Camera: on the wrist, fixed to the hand. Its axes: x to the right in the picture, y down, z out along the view.
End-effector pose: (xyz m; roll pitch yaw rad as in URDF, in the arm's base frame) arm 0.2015 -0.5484 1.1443 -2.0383 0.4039 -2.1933
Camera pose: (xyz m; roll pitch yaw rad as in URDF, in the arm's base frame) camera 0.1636 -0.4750 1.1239 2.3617 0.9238 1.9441
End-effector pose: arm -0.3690 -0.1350 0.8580 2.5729 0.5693 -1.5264
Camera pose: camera -0.3941 -0.1551 0.9368 2.3751 -0.5129 -2.7106
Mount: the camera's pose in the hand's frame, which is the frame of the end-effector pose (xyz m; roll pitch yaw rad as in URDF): -0.0265 0.0631 -0.0506 -0.0914 0.0629 1.5586
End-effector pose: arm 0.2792 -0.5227 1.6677 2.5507 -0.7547 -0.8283
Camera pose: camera 0.2126 -0.4859 1.7058 -2.3664 -0.4683 -2.8737
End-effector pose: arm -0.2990 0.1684 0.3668 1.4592 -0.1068 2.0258
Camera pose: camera -0.3362 0.1141 0.4207 -0.5923 -1.3726 -2.1954
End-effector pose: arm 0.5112 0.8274 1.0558 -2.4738 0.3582 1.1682
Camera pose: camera 0.5760 0.7731 1.0657 2.6309 0.5666 -0.6273
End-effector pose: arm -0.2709 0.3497 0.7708 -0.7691 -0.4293 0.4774
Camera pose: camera -0.2673 0.3630 0.6868 -0.6967 0.7303 1.6061
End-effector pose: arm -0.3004 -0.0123 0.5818 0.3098 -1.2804 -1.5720
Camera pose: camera -0.2249 -0.0325 0.5481 -1.3791 -0.0817 0.2323
